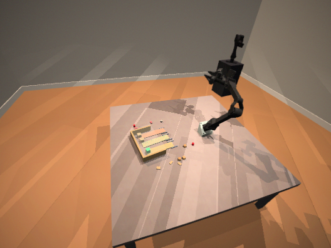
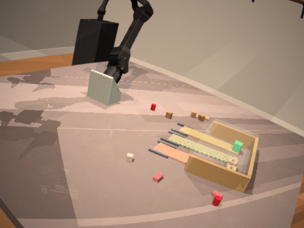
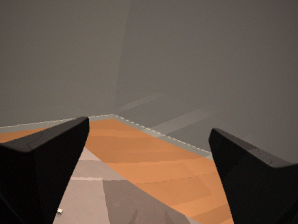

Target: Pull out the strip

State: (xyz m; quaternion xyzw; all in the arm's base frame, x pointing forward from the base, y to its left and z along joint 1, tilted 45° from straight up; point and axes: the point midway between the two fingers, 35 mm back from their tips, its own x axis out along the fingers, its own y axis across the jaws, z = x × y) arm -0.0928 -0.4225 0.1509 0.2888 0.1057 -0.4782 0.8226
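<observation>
Now: the cream cube 48 cm below my gripper tip, 36 cm ahead of it and 9 cm to the right of it.
</observation>
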